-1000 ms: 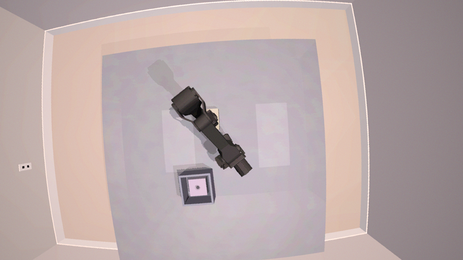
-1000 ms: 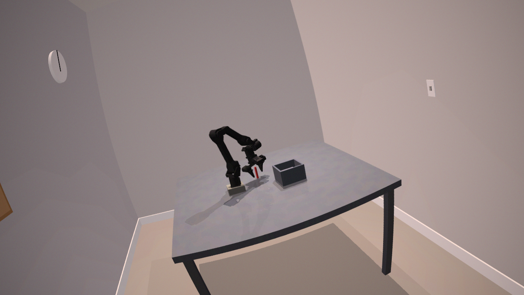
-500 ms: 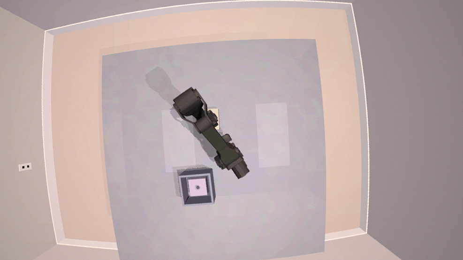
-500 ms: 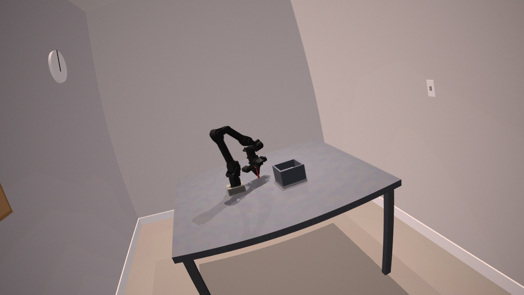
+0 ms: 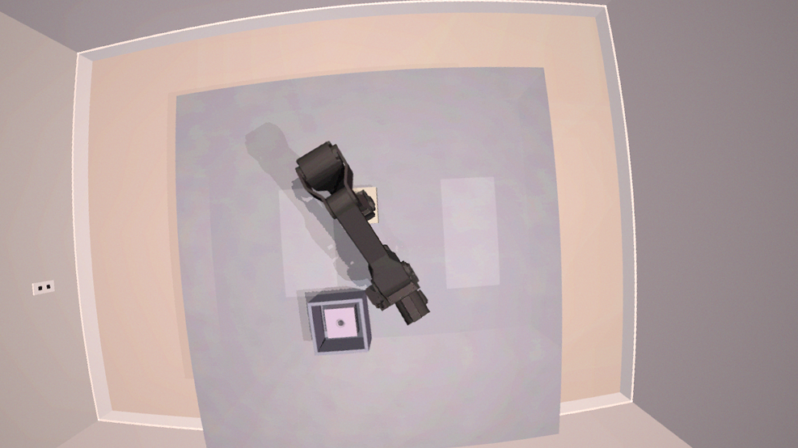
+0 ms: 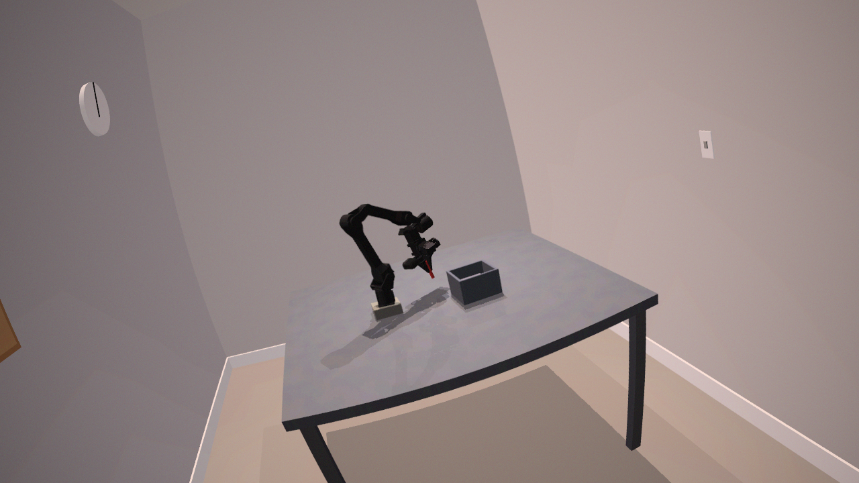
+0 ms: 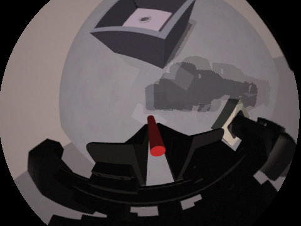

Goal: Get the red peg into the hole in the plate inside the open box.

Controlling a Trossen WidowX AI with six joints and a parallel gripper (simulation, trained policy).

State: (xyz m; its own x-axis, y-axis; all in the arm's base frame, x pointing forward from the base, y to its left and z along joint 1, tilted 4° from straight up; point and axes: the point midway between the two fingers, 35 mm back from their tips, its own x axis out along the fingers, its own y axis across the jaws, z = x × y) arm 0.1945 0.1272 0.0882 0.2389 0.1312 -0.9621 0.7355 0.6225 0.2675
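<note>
Right now my gripper tip is 17 cm to the left of the pale plate, 15 cm short of it and 3 cm above it. The rest, counted from my gripper tip: dark box 17 cm to the right, 15 cm ahead, 5 cm below; then red peg 1 cm above.
</note>
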